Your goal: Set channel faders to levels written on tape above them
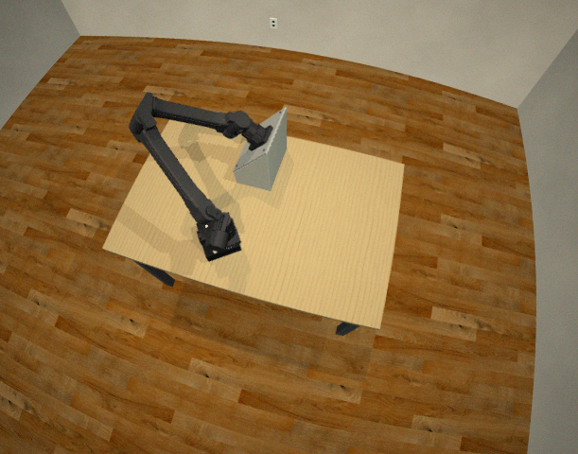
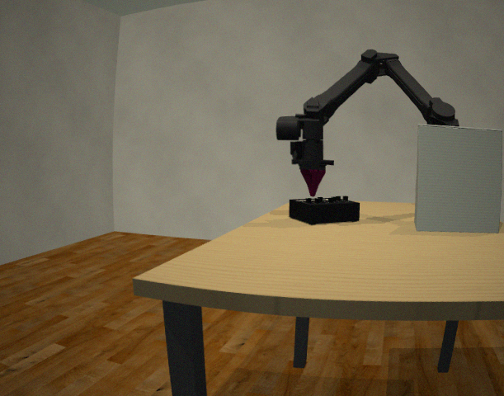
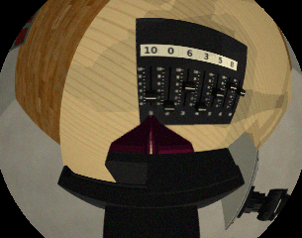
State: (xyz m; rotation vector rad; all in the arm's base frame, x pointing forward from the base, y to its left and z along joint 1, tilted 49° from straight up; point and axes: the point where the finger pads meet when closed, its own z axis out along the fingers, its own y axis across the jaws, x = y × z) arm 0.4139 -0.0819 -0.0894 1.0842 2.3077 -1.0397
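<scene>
Right now the fader cap is 2 cm to the right of my hand, 2 cm below it and 2 cm ahead of it. Round my hand: master cap (12 cm to the right, 8 cm behind, 2 cm below).
</scene>
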